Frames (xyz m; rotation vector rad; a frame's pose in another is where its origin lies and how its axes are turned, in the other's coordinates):
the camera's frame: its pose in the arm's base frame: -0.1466 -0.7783 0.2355 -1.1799 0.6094 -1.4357
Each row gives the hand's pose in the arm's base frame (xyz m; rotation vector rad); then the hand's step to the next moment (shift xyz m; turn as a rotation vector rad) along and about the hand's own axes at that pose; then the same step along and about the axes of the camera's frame.
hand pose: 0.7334 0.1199 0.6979 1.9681 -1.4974 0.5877
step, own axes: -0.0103 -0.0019 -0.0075 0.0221 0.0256 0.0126
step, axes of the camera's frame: -0.0126 -0.0020 0.0017 0.0282 -0.0098 -0.0202
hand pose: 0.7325 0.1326 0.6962 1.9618 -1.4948 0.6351
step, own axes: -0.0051 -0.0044 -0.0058 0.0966 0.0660 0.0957
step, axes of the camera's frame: -0.0076 -0.0008 0.0046 0.1354 0.0128 -0.0659
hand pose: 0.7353 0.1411 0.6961 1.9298 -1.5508 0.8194
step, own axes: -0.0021 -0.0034 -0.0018 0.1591 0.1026 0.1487
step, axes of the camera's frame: -0.0030 0.0007 0.0032 0.2183 0.0161 -0.1002
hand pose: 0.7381 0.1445 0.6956 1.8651 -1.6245 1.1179
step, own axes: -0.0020 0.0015 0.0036 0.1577 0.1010 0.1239
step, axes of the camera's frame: 0.0004 0.0038 -0.0022 0.2032 -0.0032 -0.0955
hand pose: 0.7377 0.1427 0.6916 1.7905 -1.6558 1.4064
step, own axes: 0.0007 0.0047 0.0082 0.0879 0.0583 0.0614
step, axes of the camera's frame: 0.0059 0.0059 -0.0045 0.1085 -0.0077 -0.0554
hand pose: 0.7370 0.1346 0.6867 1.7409 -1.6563 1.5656
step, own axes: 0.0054 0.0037 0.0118 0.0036 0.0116 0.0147
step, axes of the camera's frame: 0.0121 0.0054 -0.0026 0.0130 0.0097 -0.0100
